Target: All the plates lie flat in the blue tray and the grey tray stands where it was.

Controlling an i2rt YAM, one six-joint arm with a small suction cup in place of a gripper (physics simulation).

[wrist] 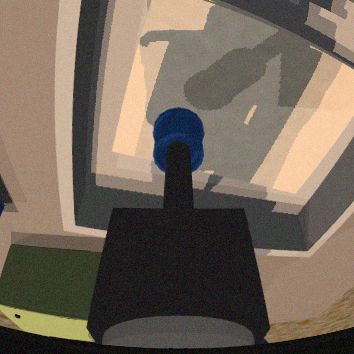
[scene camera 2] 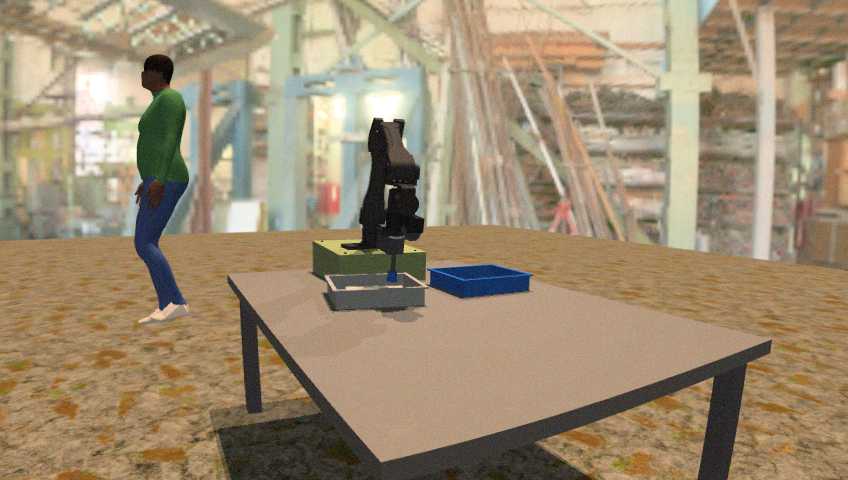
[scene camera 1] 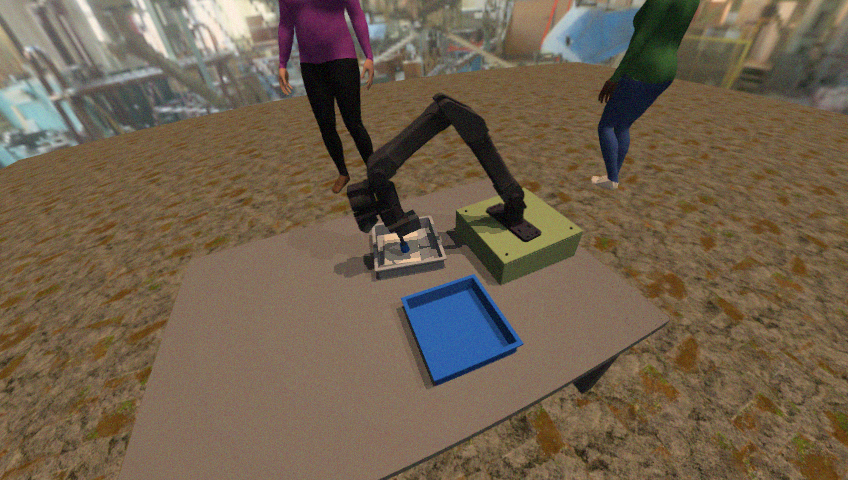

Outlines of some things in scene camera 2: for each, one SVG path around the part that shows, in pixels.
My suction cup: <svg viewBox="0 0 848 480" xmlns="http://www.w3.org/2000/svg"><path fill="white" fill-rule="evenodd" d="M375 227L374 232L378 233L377 248L388 255L392 255L391 270L388 270L387 281L397 282L397 271L395 271L396 254L403 254L405 238L403 237L403 232L392 233L386 230L386 226Z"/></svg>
A blue tray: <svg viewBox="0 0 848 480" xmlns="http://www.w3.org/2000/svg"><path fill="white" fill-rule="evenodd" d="M534 274L493 264L427 269L430 271L430 285L462 297L529 291L530 276L534 276Z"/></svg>
